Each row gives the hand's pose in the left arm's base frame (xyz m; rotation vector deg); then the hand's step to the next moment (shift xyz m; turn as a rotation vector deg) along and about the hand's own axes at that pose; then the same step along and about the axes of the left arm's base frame.
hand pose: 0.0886 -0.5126 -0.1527 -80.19 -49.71 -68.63
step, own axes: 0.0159 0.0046 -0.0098 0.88 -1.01 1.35
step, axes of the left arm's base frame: 0.0061 -0.0120 0.0137 -0.48 1.42 1.18
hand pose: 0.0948 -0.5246 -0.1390 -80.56 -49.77 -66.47
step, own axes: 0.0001 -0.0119 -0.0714 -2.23 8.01 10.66
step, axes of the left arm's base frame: -0.0245 -0.0681 0.0005 8.98 9.31 -3.91
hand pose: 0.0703 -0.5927 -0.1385 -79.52 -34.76 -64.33
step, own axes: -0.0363 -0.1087 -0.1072 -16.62 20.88 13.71
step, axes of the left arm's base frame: -0.1385 -0.0737 0.0003 15.33 13.66 -21.88
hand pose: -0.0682 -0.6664 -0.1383 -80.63 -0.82 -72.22
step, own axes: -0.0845 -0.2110 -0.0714 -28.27 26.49 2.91
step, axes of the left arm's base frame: -0.2164 0.0680 0.0727 7.11 11.49 -36.43
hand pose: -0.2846 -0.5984 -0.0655 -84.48 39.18 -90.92
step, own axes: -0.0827 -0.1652 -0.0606 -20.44 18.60 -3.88
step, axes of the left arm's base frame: -0.0983 0.1435 0.0869 -0.82 7.68 -26.82
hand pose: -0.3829 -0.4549 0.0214 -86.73 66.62 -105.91
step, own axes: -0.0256 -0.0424 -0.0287 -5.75 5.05 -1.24
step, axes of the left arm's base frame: -0.0141 0.0514 0.0209 -0.35 2.30 -7.40
